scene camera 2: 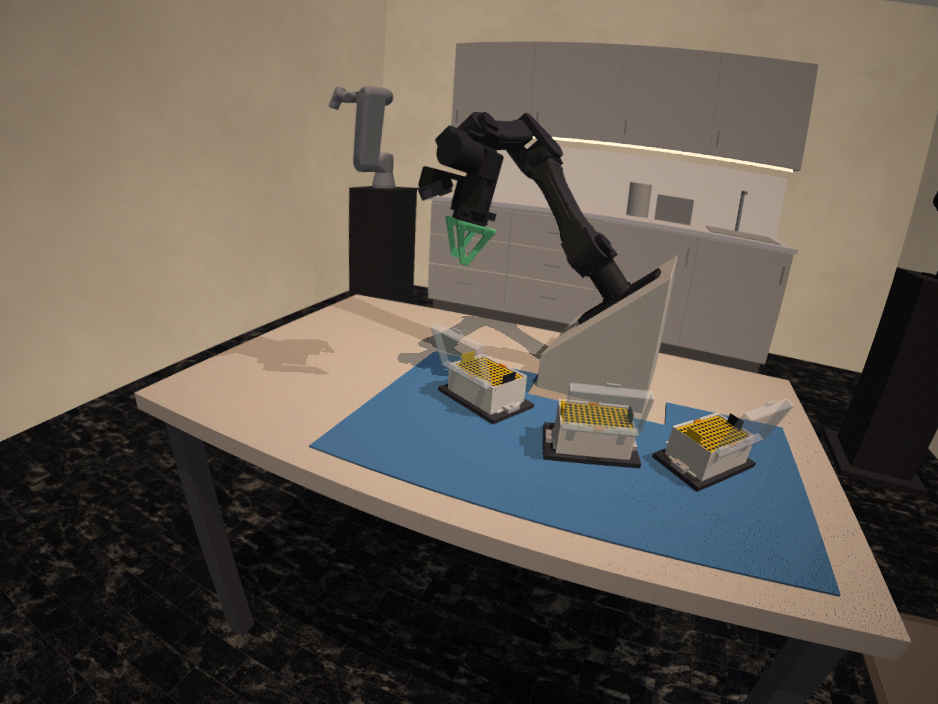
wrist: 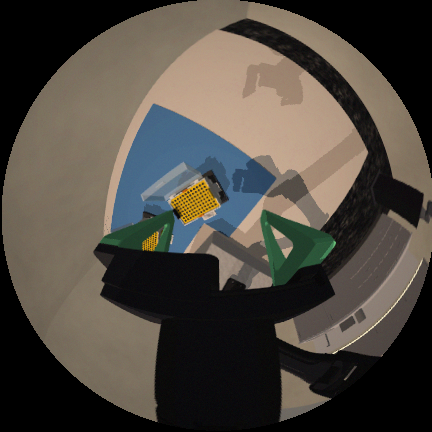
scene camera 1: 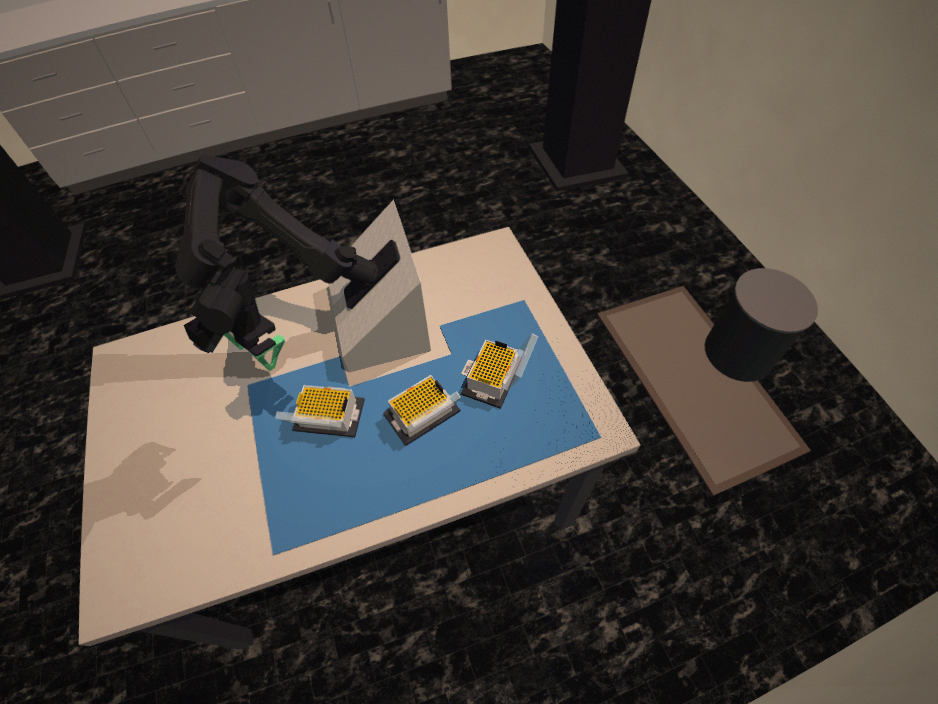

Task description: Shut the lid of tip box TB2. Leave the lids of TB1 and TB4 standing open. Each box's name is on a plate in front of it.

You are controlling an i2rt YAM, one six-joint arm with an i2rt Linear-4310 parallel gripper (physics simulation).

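Places are measured from the arm's base along level axes (x ahead, y left, z up), in metres.
Pixels of known places: gripper, fingertip midpoint: (scene camera 2: 459,260) (wrist: 216,214) (scene camera 1: 257,358); arm's base, link origin: (scene camera 2: 620,298) (scene camera 1: 372,275).
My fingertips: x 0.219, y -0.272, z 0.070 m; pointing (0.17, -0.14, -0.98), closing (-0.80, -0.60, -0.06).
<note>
For each thing: its top centre in the pictures, then the offset to it from my fingertips. Level surfaces: height alone.
- blue mat, surface height: 0.247 m down
- left box, top centre: (scene camera 2: 488,362) (scene camera 1: 321,400) (wrist: 191,204) 0.029 m ahead, 0.085 m left, 0.172 m down
- middle box, top centre: (scene camera 2: 598,407) (scene camera 1: 418,397) (wrist: 144,243) 0.090 m ahead, 0.305 m left, 0.172 m down
- right box, top centre: (scene camera 2: 717,423) (scene camera 1: 492,360) 0.044 m ahead, 0.500 m left, 0.172 m down
- table, surface height: 0.250 m down
Three white tip boxes with yellow racks stand on the blue mat (scene camera 1: 340,492) (scene camera 2: 530,484) (wrist: 145,135). The left box (scene camera 1: 324,403) (scene camera 2: 487,375) (wrist: 195,202) has its clear lid (scene camera 1: 286,416) (scene camera 2: 454,342) (wrist: 167,183) standing open. The middle box (scene camera 1: 420,403) (scene camera 2: 596,443) (wrist: 150,241) has its lid (scene camera 2: 609,394) raised. The right box (scene camera 1: 494,365) (scene camera 2: 710,447) has its lid (scene camera 1: 528,356) (scene camera 2: 765,415) open, leaning outward. The name plates are unreadable, so I cannot tell which is TB2. My green-fingered gripper (scene camera 1: 252,354) (scene camera 2: 462,259) (wrist: 216,214) is open and empty, high above the table behind and left of the left box.
The arm's wedge-shaped base (scene camera 1: 393,325) (scene camera 2: 606,348) stands at the back of the table (scene camera 1: 166,560) (scene camera 2: 287,401) (wrist: 225,75), behind the boxes. The boxes stand close together in a row. A dark cylinder (scene camera 1: 746,341) stands on the floor at the right.
</note>
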